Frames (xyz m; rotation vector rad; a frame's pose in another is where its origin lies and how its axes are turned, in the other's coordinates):
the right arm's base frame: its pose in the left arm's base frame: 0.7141 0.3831 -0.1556 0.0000 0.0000 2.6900
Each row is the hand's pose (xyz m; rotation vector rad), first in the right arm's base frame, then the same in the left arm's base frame.
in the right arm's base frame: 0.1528 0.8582 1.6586 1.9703 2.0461 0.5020
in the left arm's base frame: 0.2021 -0.3224 1.5030 1.5431 -2.3631 -0.4727
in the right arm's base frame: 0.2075 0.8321 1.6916 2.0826 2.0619 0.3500
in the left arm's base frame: 0.1643 -0.2750 1.5360 1.5443 -2.4930 -0.3529
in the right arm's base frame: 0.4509 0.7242 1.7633 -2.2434 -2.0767 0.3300
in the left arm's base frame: -0.0076 -0.0717 1.6077 -1.4647 2.5520 -0.1675
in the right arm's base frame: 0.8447 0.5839 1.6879 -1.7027 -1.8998 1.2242
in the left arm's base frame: -0.3007 0.2264 1.5323 -1.3097 1.8570 -0.6304
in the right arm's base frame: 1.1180 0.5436 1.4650 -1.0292 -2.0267 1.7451
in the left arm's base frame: -0.5291 0.3819 1.3094 -1.4233 1.1883 -0.6350
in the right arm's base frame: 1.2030 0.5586 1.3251 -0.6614 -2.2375 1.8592
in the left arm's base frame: -0.6121 0.4055 1.1695 -1.5825 0.8918 -0.5035
